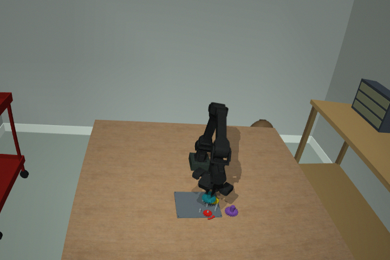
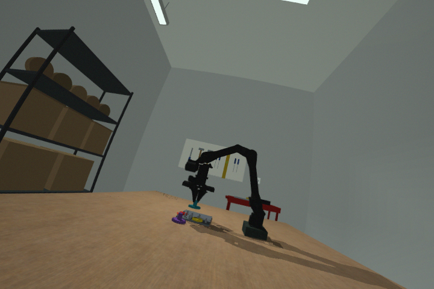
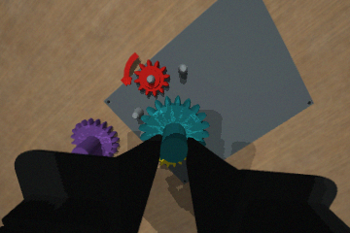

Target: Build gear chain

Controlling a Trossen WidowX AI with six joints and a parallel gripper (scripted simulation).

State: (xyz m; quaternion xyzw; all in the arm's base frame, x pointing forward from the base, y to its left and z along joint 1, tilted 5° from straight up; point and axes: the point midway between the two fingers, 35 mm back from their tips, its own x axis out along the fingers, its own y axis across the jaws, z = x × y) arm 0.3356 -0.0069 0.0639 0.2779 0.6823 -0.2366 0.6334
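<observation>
The red gear lies 50 mm ahead of my gripper tip and 70 mm below it. Round my gripper tip: yellow gear (40 mm behind, 40 mm to the left, 70 mm below); red arrow (70 mm ahead, 10 mm to the left, 80 mm below); teal gear (10 mm below).
</observation>
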